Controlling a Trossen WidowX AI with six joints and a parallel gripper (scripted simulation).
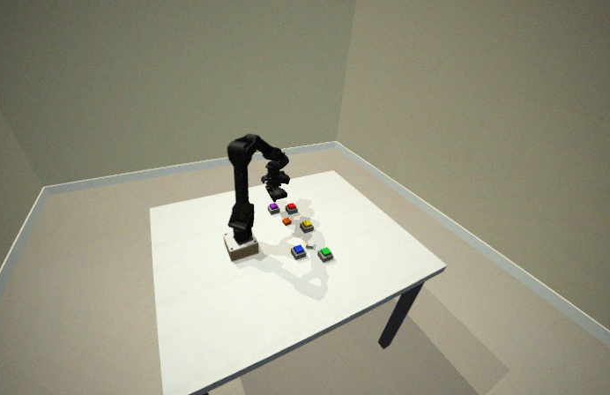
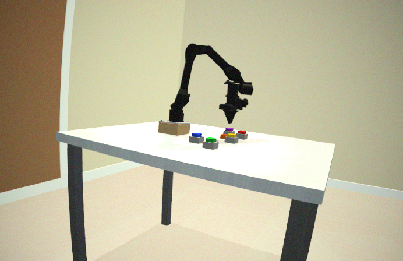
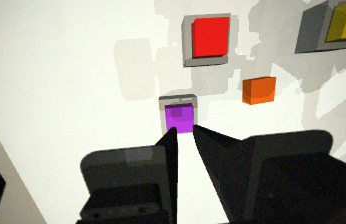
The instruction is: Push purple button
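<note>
My gripper tip is now 30 mm above the purple button. Round my gripper tip: yellow button 70 mm ahead, 200 mm to the right, 30 mm below; then red button 80 mm ahead, 40 mm to the right, 30 mm below; then small orange block 10 mm ahead, 110 mm to the right, 50 mm below.
</note>
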